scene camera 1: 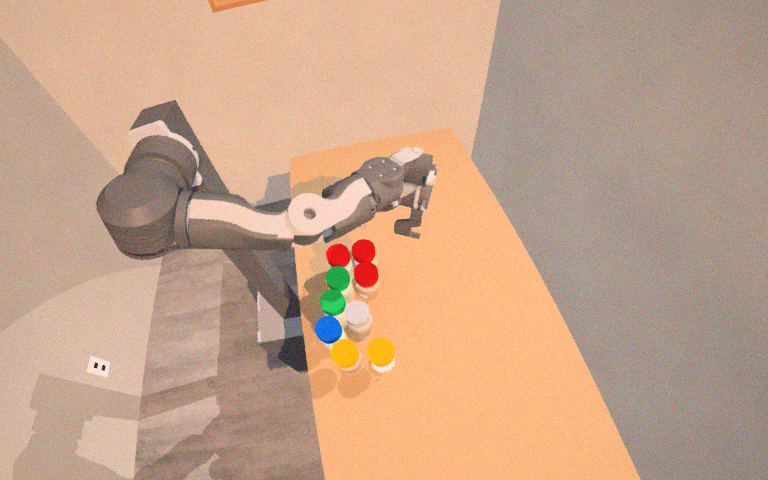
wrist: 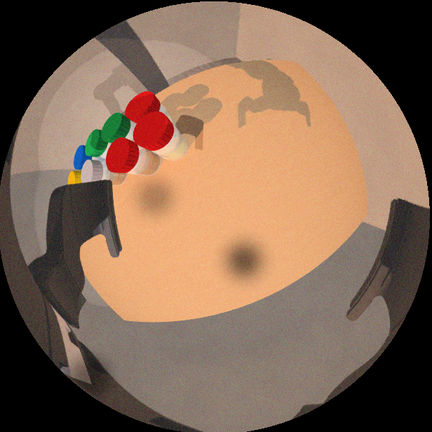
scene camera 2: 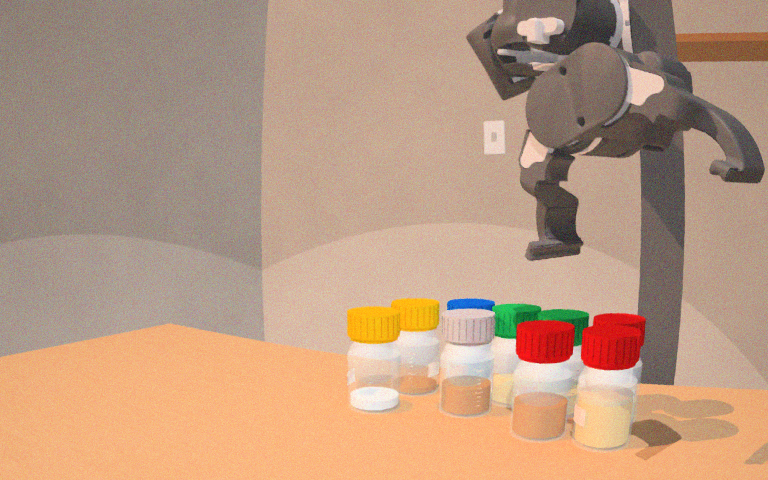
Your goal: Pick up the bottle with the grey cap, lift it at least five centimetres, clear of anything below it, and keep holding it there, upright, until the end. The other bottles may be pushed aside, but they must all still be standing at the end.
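Observation:
The bottle with the grey cap (scene camera 1: 357,313) (scene camera 2: 467,327) (wrist: 92,171) stands upright on the table (scene camera 1: 453,339) (scene camera 2: 169,396) (wrist: 225,200), with brown contents. In scene camera 1 it has a green-capped bottle (scene camera 1: 332,302) and a blue-capped bottle (scene camera 1: 328,329) on its left, a red-capped bottle (scene camera 1: 365,274) beyond it and a yellow-capped bottle (scene camera 1: 380,352) on its near side. My gripper (scene camera 2: 642,209) (wrist: 212,243) is wide open and empty, above the table and beyond the red-capped end of the group. In the wrist view, one finger partly covers the group's lower left edge.
Another yellow-capped bottle (scene camera 1: 344,353) (scene camera 2: 415,314), a second green-capped bottle (scene camera 1: 337,278) and two more red-capped bottles (scene camera 1: 363,250) (scene camera 1: 338,255) also stand upright. The group stands close to the table's left edge in scene camera 1. A dark post (scene camera 2: 661,283) rises behind the table.

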